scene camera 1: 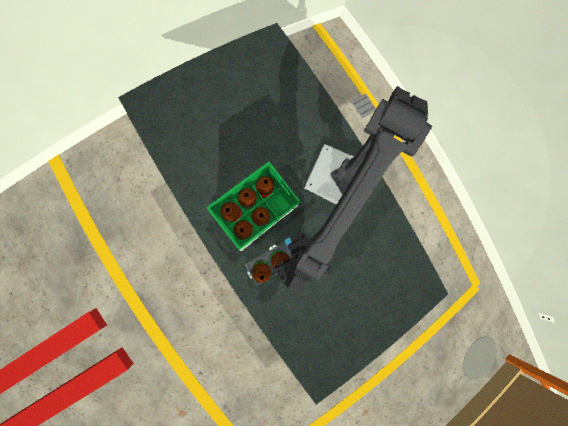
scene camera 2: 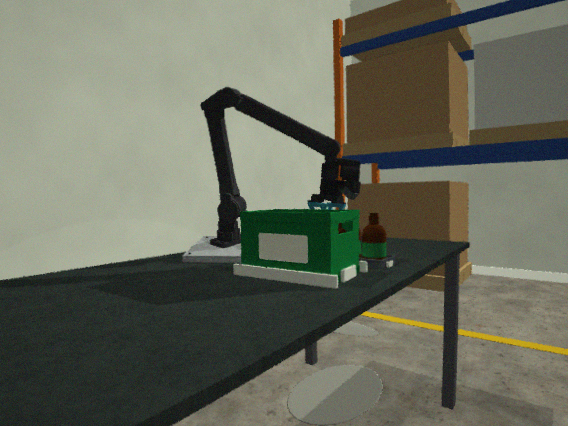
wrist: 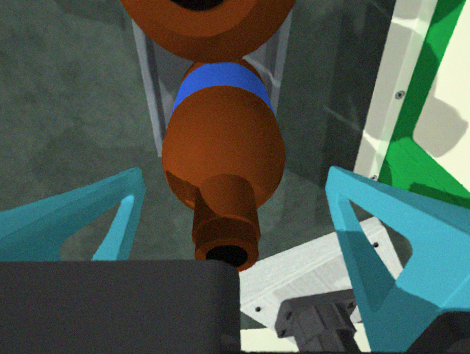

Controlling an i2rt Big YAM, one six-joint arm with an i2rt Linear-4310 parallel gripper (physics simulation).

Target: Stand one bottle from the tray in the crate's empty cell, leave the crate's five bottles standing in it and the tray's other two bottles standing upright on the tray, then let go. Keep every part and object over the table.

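Frame: origin at the arm's base, x ahead, y left, z up, level; millimetres.
Seen in the pictures: gripper, fingertip midpoint: (wrist: 235, 177); arm's base, link origin: (scene camera 1: 344, 180) (scene camera 2: 229, 242) (wrist: 313, 309).
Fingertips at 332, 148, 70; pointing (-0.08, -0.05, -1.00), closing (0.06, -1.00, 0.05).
Note:
Offsets run from my fingertips to a thing's top centre, as dx, dy, dz. "spot": to the spot under its first point. Level surfaces: height alone.
The green crate @[+75, -221, +57] (scene camera 1: 223, 228) (scene camera 2: 320, 240) (wrist: 407, 155) stands on the table with several brown bottles upright in it. Its empty cell @[spot: -41, -203, -110] (scene camera 1: 280, 200) is at the corner nearest the arm's base. The tray @[+84, +14, -93] (scene camera 2: 378, 262) (wrist: 150, 95) stands beside the crate. Two tray bottles show in scene view 1, an outer one @[+172, +17, +42] (scene camera 1: 261, 273) and a middle one @[+85, +14, +42] (scene camera 1: 280, 259). The blue-banded end bottle @[-7, +5, +42] (wrist: 224, 145) is hidden under the wrist in that view. My gripper (scene camera 2: 327, 205) (wrist: 235, 177) is open and empty, its fingertips either side of that bottle's shoulder in the wrist picture; contact does not show.
The arm's pale base plate (scene camera 1: 320, 175) (scene camera 2: 205, 252) (wrist: 270, 280) lies near the crate's empty-cell end. The tray is near the long edge of the dark table @[dz -118] (scene camera 1: 370, 310). The crate wall stands close to the right finger's side. A shelf rack (scene camera 2: 338, 100) is behind.

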